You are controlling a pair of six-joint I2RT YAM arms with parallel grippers.
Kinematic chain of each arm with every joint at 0, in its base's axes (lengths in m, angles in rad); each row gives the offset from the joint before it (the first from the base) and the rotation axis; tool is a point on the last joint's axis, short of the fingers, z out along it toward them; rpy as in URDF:
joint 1: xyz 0 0 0.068 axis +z
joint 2: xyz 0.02 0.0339 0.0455 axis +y
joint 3: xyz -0.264 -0.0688 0 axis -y
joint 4: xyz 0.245 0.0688 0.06 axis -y
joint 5: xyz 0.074 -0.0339 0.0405 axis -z
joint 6: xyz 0.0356 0 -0.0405 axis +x
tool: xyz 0 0 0 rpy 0 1.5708 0
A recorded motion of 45 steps. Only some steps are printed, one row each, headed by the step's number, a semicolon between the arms.
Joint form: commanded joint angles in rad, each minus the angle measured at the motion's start. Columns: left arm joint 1, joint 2, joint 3, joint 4, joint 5, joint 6; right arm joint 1, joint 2, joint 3, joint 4, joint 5, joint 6.
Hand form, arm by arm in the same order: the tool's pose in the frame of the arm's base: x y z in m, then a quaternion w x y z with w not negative. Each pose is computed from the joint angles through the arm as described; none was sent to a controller.
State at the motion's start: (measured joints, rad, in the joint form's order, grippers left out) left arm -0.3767 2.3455 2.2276 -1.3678 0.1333 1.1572; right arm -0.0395 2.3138 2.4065 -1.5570 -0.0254 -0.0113
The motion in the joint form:
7: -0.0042 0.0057 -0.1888 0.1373 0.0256 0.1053; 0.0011 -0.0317 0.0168 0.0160 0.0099 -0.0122
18: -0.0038 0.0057 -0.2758 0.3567 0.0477 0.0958; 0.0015 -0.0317 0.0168 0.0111 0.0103 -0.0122
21: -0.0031 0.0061 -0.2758 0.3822 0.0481 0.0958; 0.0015 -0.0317 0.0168 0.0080 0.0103 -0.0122
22: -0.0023 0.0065 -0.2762 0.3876 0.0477 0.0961; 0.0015 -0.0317 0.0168 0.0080 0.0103 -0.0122
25: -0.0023 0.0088 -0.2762 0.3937 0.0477 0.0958; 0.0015 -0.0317 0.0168 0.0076 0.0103 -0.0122
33: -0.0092 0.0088 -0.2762 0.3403 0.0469 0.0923; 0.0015 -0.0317 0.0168 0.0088 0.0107 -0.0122
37: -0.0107 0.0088 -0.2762 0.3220 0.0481 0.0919; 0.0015 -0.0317 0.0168 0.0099 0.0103 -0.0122
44: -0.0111 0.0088 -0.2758 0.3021 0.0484 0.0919; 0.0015 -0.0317 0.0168 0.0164 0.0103 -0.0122
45: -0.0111 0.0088 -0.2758 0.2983 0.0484 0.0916; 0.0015 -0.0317 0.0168 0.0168 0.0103 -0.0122
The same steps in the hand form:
7: 0.4253 -0.1764 0.1738 0.04643 0.73068 0.67795 -0.06584; 0.4448 -0.0165 0.2994 0.08559 0.00676 0.99629 0.00508
18: 0.4360 -0.1813 0.1535 0.11033 0.72857 0.67433 -0.04796; 0.4443 -0.0164 0.2993 0.08314 0.00660 0.99650 0.00497
21: 0.4387 -0.1820 0.1538 0.12167 0.72832 0.67300 -0.04274; 0.4439 -0.0163 0.2992 0.08160 0.00661 0.99663 0.00502
22: 0.4394 -0.1819 0.1536 0.12367 0.72813 0.67291 -0.04151; 0.4439 -0.0163 0.2992 0.08160 0.00661 0.99663 0.00502
25: 0.4401 -0.1822 0.1527 0.12536 0.72802 0.67277 -0.04072; 0.4439 -0.0163 0.2992 0.08140 0.00661 0.99665 0.00502
33: 0.4335 -0.1830 0.1517 0.10101 0.72914 0.67485 -0.05228; 0.4440 -0.0164 0.2992 0.08199 0.00662 0.99660 0.00481
37: 0.4314 -0.1829 0.1515 0.09296 0.72937 0.67539 -0.05677; 0.4442 -0.0163 0.2993 0.08254 0.00660 0.99655 0.00499
44: 0.4293 -0.1823 0.1513 0.08422 0.72930 0.67624 -0.06101; 0.4449 -0.0164 0.2994 0.08578 0.00658 0.99628 0.00489
45: 0.4290 -0.1822 0.1513 0.08250 0.72915 0.67654 -0.06182; 0.4449 -0.0164 0.2994 0.08598 0.00658 0.99626 0.00488

